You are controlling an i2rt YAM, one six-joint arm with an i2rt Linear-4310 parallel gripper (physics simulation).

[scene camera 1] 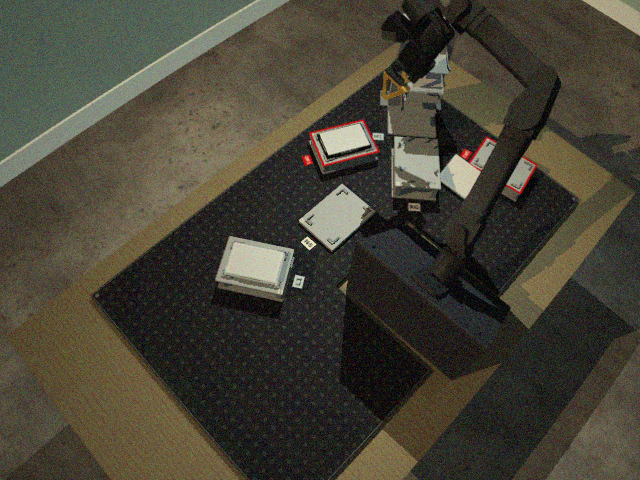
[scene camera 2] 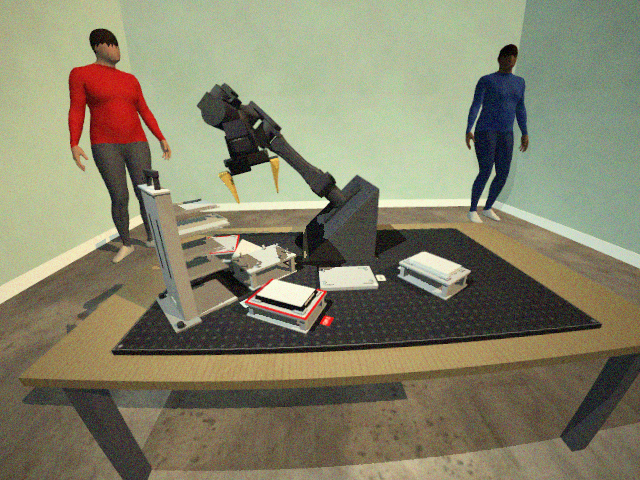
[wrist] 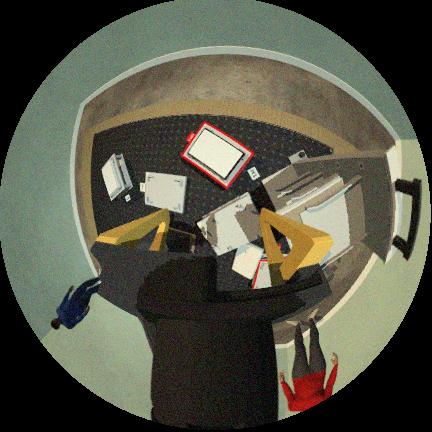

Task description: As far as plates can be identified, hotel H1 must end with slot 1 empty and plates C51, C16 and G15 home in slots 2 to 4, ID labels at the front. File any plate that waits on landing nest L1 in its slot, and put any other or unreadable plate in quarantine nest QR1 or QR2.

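Seen in the pictures: gripper, fingertip midpoint: (scene camera 1: 393, 89) (scene camera 2: 258, 198) (wrist: 214, 212); arm's base, link origin: (scene camera 1: 437, 280) (scene camera 2: 342, 203).
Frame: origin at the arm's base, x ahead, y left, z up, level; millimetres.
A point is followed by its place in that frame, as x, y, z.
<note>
My gripper (scene camera 1: 397, 90) {372, -252, 109} (scene camera 2: 258, 197) {372, -252, 109} (wrist: 214, 212) {372, -252, 109} is open and empty, high beside hotel H1 (scene camera 2: 173, 258) {494, -423, 12} (wrist: 378, 200) {440, -442, 130}. A white plate (scene camera 2: 206, 223) (wrist: 332, 222) sits in an upper level of the hotel; its ID is unreadable, and the other levels are partly hidden. A loose white plate (scene camera 1: 460, 174) {166, -348, -123} (wrist: 247, 261) {153, -354, -120} lies beside the far red-rimmed nest (scene camera 1: 523, 174) {44, -476, -117} (wrist: 261, 279) {87, -430, -117}; whether it leans is unclear. A white plate (scene camera 1: 255, 260) {342, 227, -92} (scene camera 2: 433, 262) {344, 225, -93} rests on landing nest L1 (scene camera 1: 250, 290) {315, 274, -152} (scene camera 2: 426, 280) {345, 212, -152}. A black-edged white plate (scene camera 1: 344, 139) {453, -189, -103} (scene camera 2: 285, 292) {457, -193, -103} (wrist: 216, 152) {454, -197, -103} rests on the near red-rimmed nest (scene camera 1: 346, 166) {409, -157, -152} (scene camera 2: 279, 317) {489, -208, -152}.
The nest labelled RG (scene camera 1: 416, 165) {260, -264, -97} (scene camera 2: 263, 259) {284, -273, -97} (wrist: 230, 225) {274, -270, -97} stands between the hotel and the arm base (scene camera 1: 413, 304) {-4, 92, 32} (scene camera 2: 356, 222) {164, 27, -26}. A low white nest with corner brackets (scene camera 1: 338, 217) {308, -22, -146} (scene camera 2: 347, 277) {322, -22, -145} (wrist: 166, 191) {315, -42, -145} lies near L1. The hotel's tall side panel and black handle (wrist: 416, 217) rise beside the gripper.
</note>
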